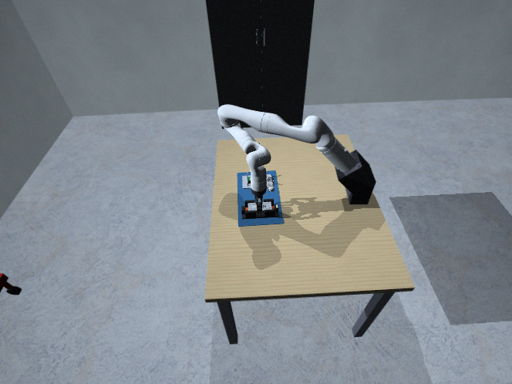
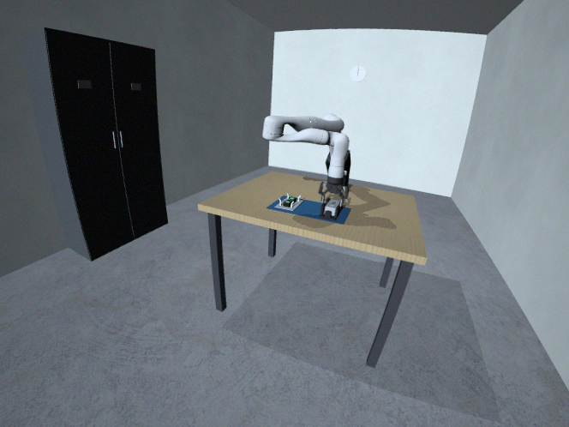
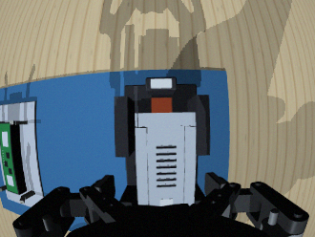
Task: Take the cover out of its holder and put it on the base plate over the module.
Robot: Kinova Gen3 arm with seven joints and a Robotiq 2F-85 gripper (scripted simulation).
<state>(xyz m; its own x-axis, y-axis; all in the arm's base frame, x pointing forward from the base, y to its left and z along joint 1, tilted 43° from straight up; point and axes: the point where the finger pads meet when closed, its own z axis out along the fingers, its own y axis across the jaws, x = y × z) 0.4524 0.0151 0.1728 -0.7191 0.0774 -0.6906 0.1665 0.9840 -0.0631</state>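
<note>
Now: hand 20 mm above the light grey cover and 10 mm to the right of it.
</note>
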